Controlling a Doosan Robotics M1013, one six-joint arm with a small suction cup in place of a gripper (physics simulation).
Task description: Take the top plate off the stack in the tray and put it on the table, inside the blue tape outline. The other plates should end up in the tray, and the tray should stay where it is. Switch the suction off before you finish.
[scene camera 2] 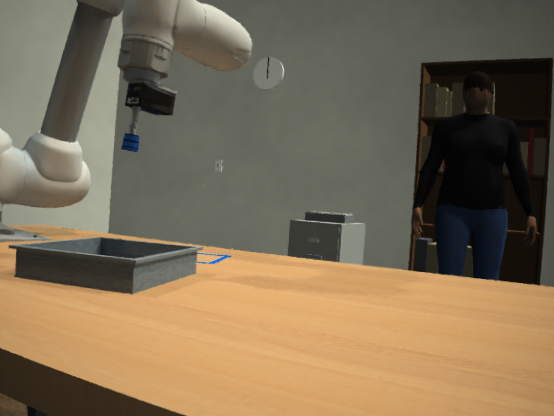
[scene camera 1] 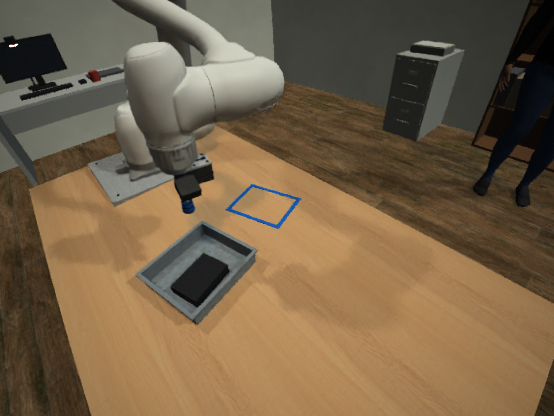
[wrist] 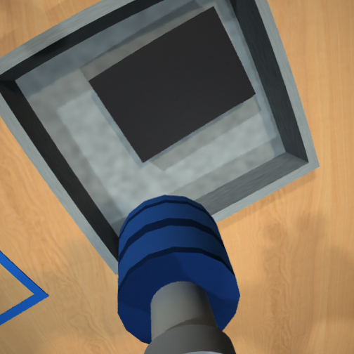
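Where they show: hand, tool point: [scene camera 2: 129, 150] [scene camera 1: 188, 209]; arm's base, link origin: [scene camera 1: 148, 165].
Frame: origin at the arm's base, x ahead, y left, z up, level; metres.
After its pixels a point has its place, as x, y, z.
The stack of black plates [scene camera 1: 200, 279] {0.718, -0.026, 0.012} [wrist: 172, 85] lies inside the grey tray, toward one side; single plates cannot be told apart. The grey tray [scene camera 1: 227, 288] {0.772, 0.024, -0.006} [scene camera 2: 165, 272] {0.776, 0.014, -0.003} [wrist: 300, 120] stands on the table, and its walls hide the stack in scene camera 2. The blue tape outline [scene camera 1: 253, 218] {0.565, 0.217, -0.020} [scene camera 2: 220, 259] {0.615, 0.327, -0.020} [wrist: 35, 295] lies on the table beside the tray, with no plate inside it. My gripper, a blue suction cup [scene camera 1: 188, 211] [scene camera 2: 130, 150] [wrist: 167, 200], hangs in the air well above the table, off to the side of the stack. It is open, with nothing on it.
The wooden table [scene camera 1: 350, 280] {0.932, 0.306, -0.021} [scene camera 2: 320, 320] {1.069, 0.010, -0.021} bears the tray and the arm's base plate [scene camera 1: 117, 192] {0.129, -0.152, 0.000}. A desk with a monitor [scene camera 1: 32, 57], a filing cabinet [scene camera 1: 425, 90] [scene camera 2: 315, 240] and a standing person [scene camera 1: 532, 100] [scene camera 2: 475, 160] are beyond the table.
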